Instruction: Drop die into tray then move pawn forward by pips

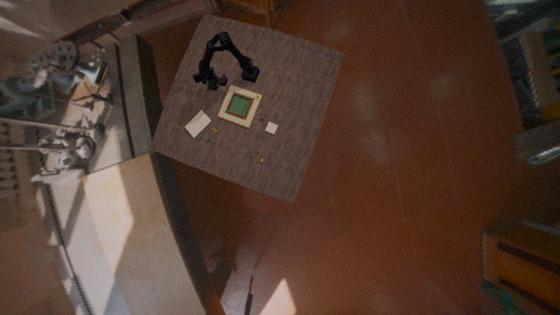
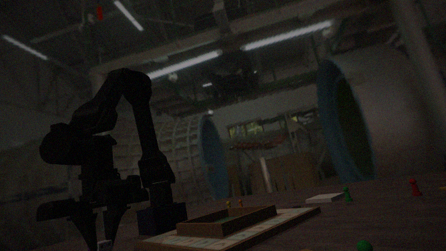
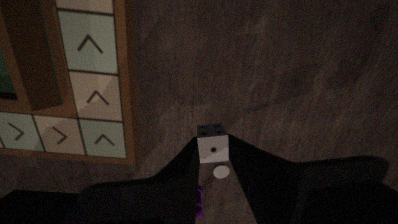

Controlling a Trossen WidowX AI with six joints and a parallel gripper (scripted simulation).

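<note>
Now: the yellow pawn 60 mm ahead of my gripper tip and 330 mm to the left of it. The rest, counted from my gripper tip: white disc 60 mm behind, 10 mm to the right, 20 mm below; then purple piece 90 mm behind, 20 mm to the left, 10 mm below; then white die right at my gripper tip.
</note>
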